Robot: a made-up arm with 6 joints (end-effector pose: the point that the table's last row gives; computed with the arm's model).
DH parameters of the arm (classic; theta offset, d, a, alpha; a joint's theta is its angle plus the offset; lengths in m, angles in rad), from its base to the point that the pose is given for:
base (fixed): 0.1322 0 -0.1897 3.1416
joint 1: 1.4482 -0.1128 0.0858 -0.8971
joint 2: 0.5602 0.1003 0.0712 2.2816
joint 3: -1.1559 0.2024 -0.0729 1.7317
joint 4: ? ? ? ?
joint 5: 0 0.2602 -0.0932 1.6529
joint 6: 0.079 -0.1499 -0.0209 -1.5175
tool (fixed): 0.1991 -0.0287 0 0
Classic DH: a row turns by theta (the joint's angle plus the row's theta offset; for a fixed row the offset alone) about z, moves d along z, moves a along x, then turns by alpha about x.
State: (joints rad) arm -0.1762 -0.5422 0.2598 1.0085 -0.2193 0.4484
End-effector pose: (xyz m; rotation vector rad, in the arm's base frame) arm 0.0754 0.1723 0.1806 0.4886 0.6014 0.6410
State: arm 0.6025 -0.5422 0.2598 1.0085 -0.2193 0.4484
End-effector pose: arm 0.1380 -0.0696 0.1806 0.6683 0.3644 -0.0993
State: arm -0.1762 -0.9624 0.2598 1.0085 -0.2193 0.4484
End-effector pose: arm 0.0127 0.1950 0.2401 0.7442 0.7101 0.9595
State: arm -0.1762 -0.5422 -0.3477 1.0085 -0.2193 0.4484
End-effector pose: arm 0.0172 0.2266 0.0153 -0.1329 0.5477 0.6009
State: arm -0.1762 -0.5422 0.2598 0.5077 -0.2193 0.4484
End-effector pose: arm 0.0513 0.0913 0.2568 0.6075 0.1334 0.4672
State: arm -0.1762 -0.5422 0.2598 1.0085 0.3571 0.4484
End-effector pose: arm 0.0843 0.0713 0.2007 0.9275 0.5970 1.0287
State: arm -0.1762 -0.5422 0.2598 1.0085 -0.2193 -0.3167
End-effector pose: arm 0.0796 0.1607 0.2041 0.3655 1.3715 0.7402
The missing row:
joint 4: 1.4872 0.0858 0.117 1.4887
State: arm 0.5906 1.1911 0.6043 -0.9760 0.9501 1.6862
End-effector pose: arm -0.2330 0.0182 0.0783 -1.4650 -1.7583 1.3503
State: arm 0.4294 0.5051 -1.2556 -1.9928 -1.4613 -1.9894
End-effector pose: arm -0.4366 0.0233 -0.1004 0.0198 0.3215 -0.1522
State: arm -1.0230 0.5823 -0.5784 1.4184 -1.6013 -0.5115
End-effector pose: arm 0.3807 0.0111 -0.2023 -1.1582 0.0395 -1.4777
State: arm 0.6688 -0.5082 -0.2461 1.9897 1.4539 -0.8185
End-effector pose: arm 0.0997 -0.2800 -0.1432 1.7679 1.7838 1.6803
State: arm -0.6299 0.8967 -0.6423 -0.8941 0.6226 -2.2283
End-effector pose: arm -0.2510 -0.0867 -0.0193 -1.4338 1.0597 -0.7744
